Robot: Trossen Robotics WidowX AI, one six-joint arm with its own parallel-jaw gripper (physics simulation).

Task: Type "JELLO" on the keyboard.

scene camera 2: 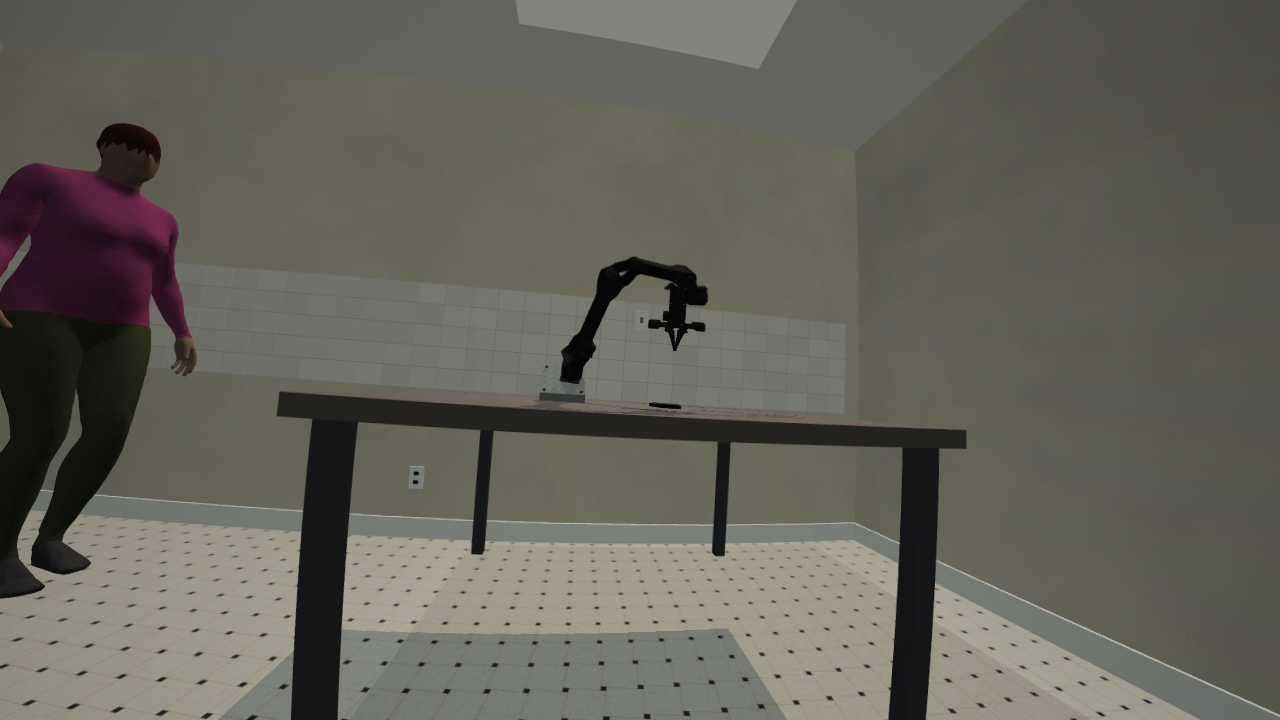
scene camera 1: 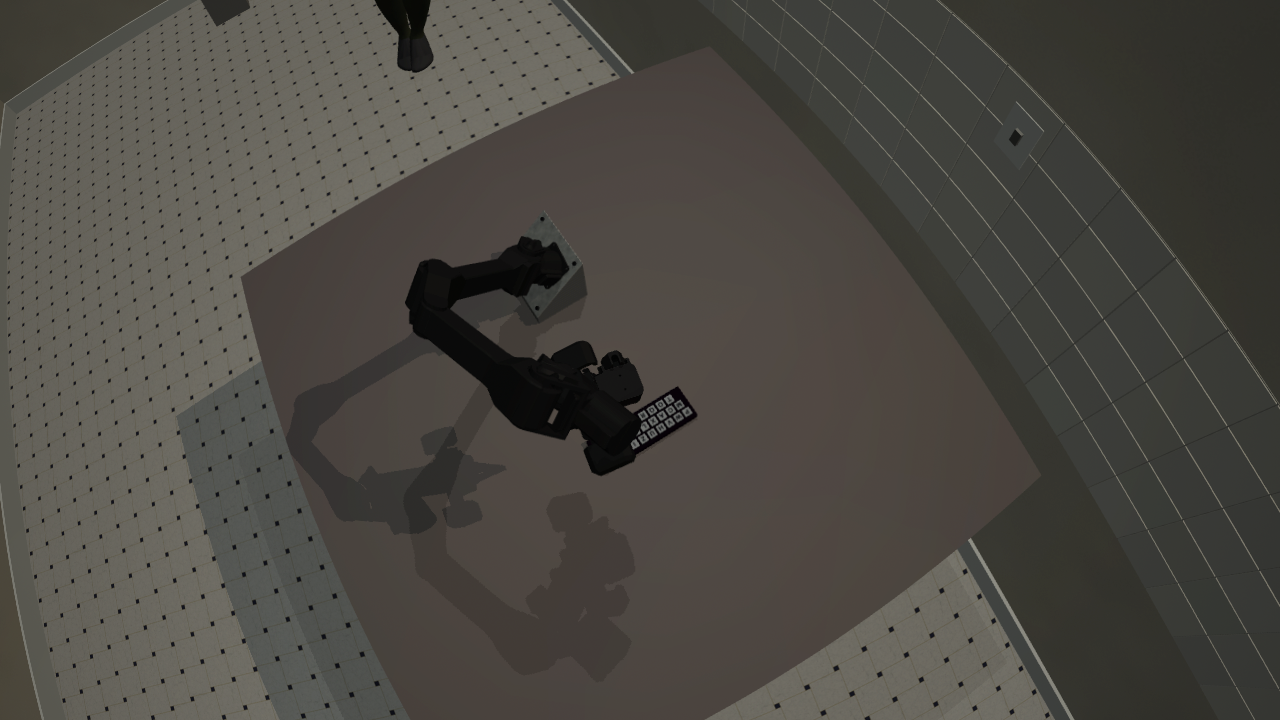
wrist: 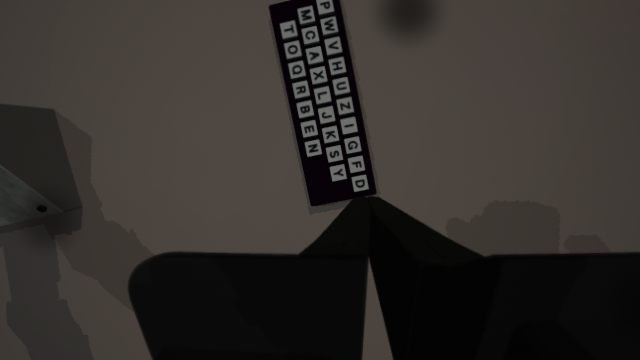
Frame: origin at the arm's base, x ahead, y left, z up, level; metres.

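Seen in the pictures: gripper, fingertip midpoint: [scene camera 2: 674,351] [wrist: 365,208]; arm's base, origin of the base link: [scene camera 2: 570,376] [scene camera 1: 551,265].
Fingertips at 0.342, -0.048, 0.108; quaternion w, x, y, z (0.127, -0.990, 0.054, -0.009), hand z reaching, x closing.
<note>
Offsets run from my fingertips to a thing's top centre, as dx, dy, dz.
The keyboard {-0.014, +0.062, -0.176} [scene camera 1: 664,419] [scene camera 2: 665,405] [wrist: 322,181] is a small black board with white letter keys, lying flat on the table. In the wrist view it runs steeply from top to bottom, its upper end partly cut off. The J key {-0.013, +0.048, -0.176} [wrist: 326,115] and L key {-0.014, +0.066, -0.176} [wrist: 322,95] are in the middle row; the E key {-0.030, +0.038, -0.176} [wrist: 309,129] and O key {-0.036, +0.110, -0.176} [wrist: 292,49] are in the left row. My gripper [scene camera 2: 674,348] [wrist: 365,208] is shut and empty, well above the table. In the wrist view its tips appear at the keyboard's lower end, just below the D key {+0.011, -0.018, -0.176} [wrist: 360,183]. The arm hides part of the keyboard in scene camera 1.
The table [scene camera 1: 760,268] [scene camera 2: 626,428] carries the arm's grey base [scene camera 1: 538,305] [scene camera 2: 562,395] [wrist: 30,200], at the left in the wrist view. A person [scene camera 1: 414,53] [scene camera 2: 93,241] stands on the floor beyond the table. Arm shadows fall across the table top.
</note>
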